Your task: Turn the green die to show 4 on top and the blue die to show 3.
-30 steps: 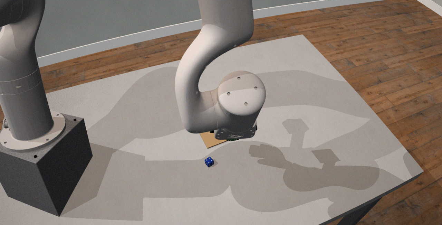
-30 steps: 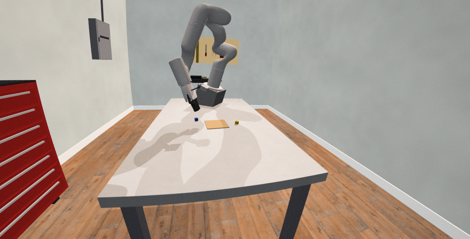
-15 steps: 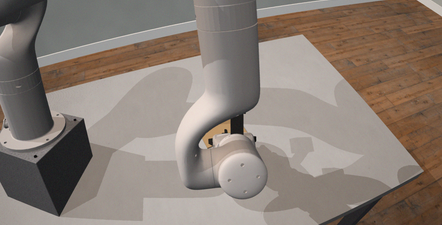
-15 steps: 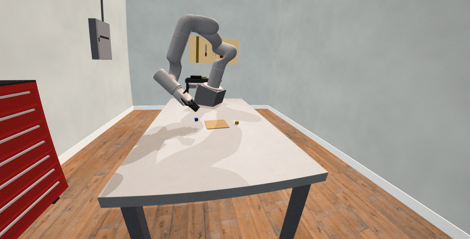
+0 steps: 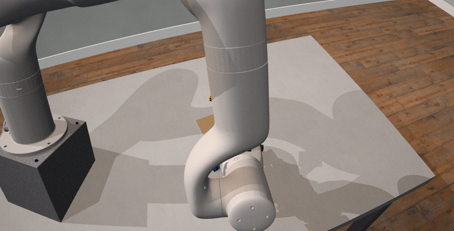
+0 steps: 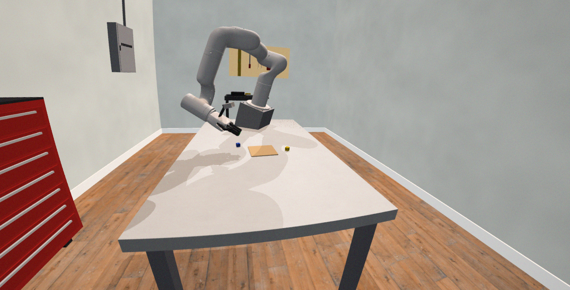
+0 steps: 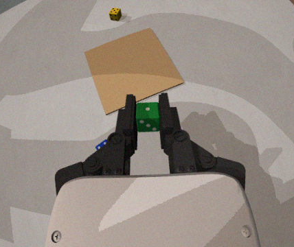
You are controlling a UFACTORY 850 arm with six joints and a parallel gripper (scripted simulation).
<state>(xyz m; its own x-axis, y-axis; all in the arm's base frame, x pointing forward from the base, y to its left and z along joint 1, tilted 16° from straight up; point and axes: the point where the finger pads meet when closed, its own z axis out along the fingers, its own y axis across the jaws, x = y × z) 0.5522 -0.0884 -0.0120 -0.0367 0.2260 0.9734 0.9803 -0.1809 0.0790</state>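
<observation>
My gripper is now 70 mm past the blue die and 100 mm above it. Also, from my hand: tan mat (10 mm behind, 140 mm to the left, 110 mm below); yellow die (20 mm behind, 270 mm to the left, 100 mm below); green die (10 mm to the left, 10 mm below).
</observation>
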